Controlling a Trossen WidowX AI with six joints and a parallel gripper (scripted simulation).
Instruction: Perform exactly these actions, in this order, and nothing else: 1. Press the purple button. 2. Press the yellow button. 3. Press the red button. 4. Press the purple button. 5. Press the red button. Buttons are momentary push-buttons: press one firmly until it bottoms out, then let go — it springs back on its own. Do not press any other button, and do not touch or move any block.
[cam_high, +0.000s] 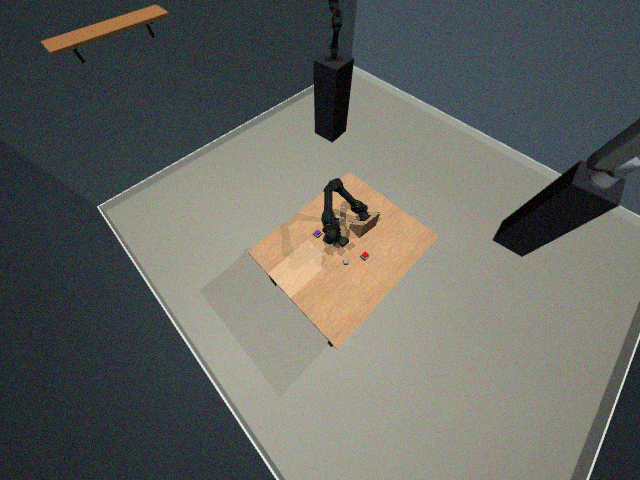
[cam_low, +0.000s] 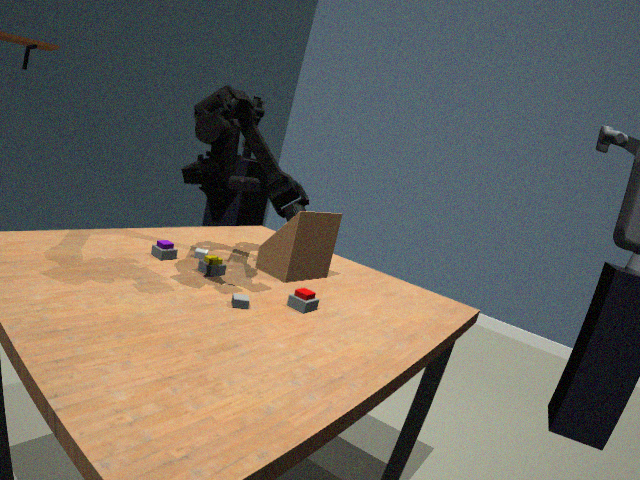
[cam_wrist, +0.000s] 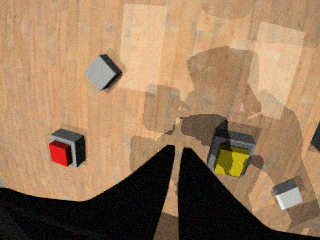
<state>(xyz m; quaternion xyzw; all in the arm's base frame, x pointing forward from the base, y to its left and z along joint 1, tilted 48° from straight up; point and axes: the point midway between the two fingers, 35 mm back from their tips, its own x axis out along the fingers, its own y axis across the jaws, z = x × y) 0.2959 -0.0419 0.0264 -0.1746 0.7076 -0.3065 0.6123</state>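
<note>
My gripper tip is 18 cm to the left of the purple button, 11 cm above it and 3 cm past it. From my gripper tip the other things lie so: yellow button 11 cm below, 7 cm behind, 5 cm to the right; then small grey block 13 cm below, 12 cm to the left, 2 cm ahead; then pale block 15 cm to the right, 13 cm below, 13 cm behind.
</note>
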